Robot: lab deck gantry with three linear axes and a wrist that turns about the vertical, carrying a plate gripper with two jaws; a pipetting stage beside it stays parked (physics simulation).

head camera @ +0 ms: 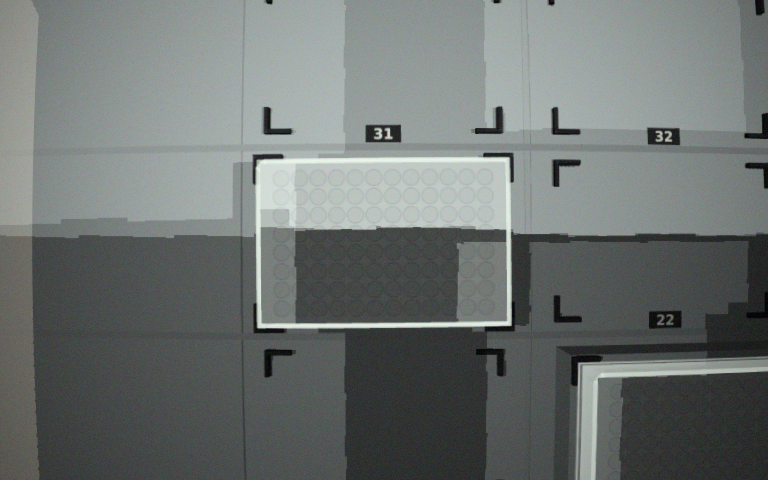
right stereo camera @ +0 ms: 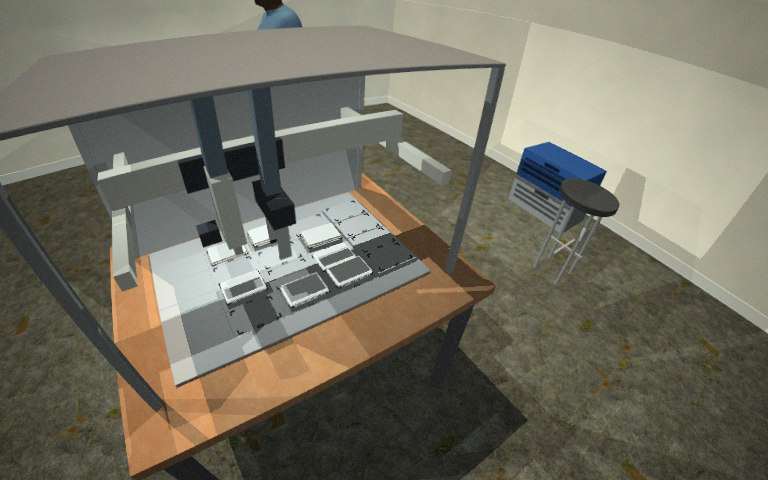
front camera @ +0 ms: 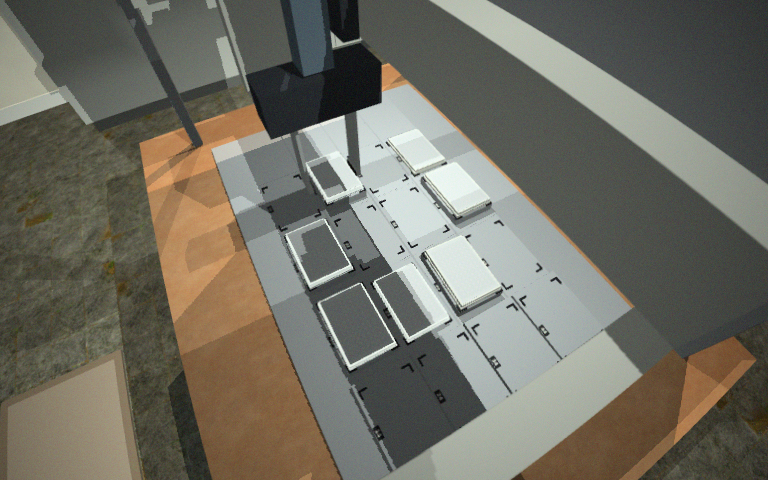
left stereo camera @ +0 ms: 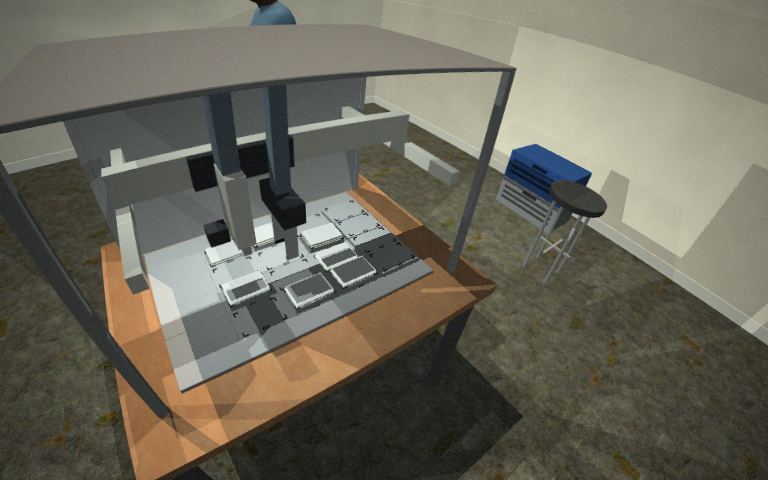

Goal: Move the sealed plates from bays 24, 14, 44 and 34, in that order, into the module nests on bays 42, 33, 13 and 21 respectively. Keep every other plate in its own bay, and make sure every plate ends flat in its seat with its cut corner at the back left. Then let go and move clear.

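Frame: origin at the robot's base, x back, y right, z up, level; centimetres.
Seen in the pictures: gripper, fingertip midpoint: [right stereo camera: 280,248] [front camera: 331,177] [left stereo camera: 286,249]; robot's base, link origin: [right stereo camera: 239,333] [front camera: 263,189] [left stereo camera: 244,336].
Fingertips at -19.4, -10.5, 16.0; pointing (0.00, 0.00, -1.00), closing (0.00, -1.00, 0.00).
Note:
Offsets run from my fingertips to a thing's middle, as dx, dy, dz. "pt": to the spot under its first point.
A sealed plate {+13.0, -4.4, -13.4} [front camera: 325,177] [head camera: 384,240] [left stereo camera: 244,288] [right stereo camera: 242,286] lies flat inside the corner marks of bay 21, its cut corner at the back left in the head view. Other plates sit at bay 42 {pt -3.7, -25.7, -12.7} [front camera: 457,188], bay 33 {pt -20.4, -14.6, -12.7} [front camera: 461,271] [left stereo camera: 321,236] and bay 13 {pt -20.4, +6.4, -12.6} [front camera: 356,325] [left stereo camera: 353,271]; they look flat, but their cut corners are too small to tell. Bays 24, 14, 44 and 34 hold no plates. My gripper [front camera: 335,182] [left stereo camera: 284,252] [right stereo camera: 278,249] hangs above the deck, roughly over bay 22, jaws apart and empty. It touches no plate.
Plates also sit in bay 12 {pt -4.3, +5.9, -12.6} [front camera: 320,251] [head camera: 690,430], bay 23 {pt -20.4, -4.3, -14.5} [front camera: 411,301] and bay 41 {pt +12.3, -25.6, -14.6} [front camera: 416,150]. The pale pipetting stage [left stereo camera: 233,209] [right stereo camera: 225,209] hangs left of my gripper in the stereo views. The gantry beam [left stereo camera: 339,137] crosses behind; a dark post [left stereo camera: 481,169] stands at the front right.

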